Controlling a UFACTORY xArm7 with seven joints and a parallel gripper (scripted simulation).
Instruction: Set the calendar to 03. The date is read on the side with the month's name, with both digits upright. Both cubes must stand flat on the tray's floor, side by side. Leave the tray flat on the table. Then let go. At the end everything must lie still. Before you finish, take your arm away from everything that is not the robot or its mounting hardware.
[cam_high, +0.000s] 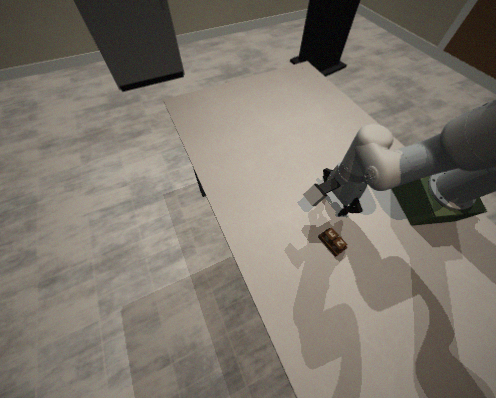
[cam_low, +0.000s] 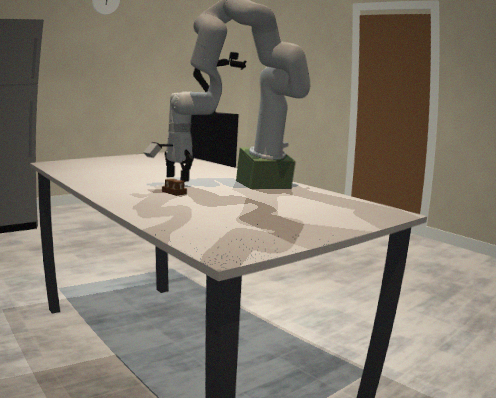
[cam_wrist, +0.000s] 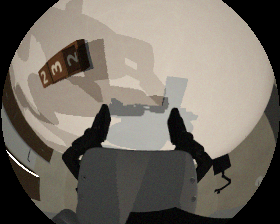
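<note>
Right now my hand is 9 cm to the right of the brown calendar tray, 9 cm short of it and 2 cm above it.
</note>
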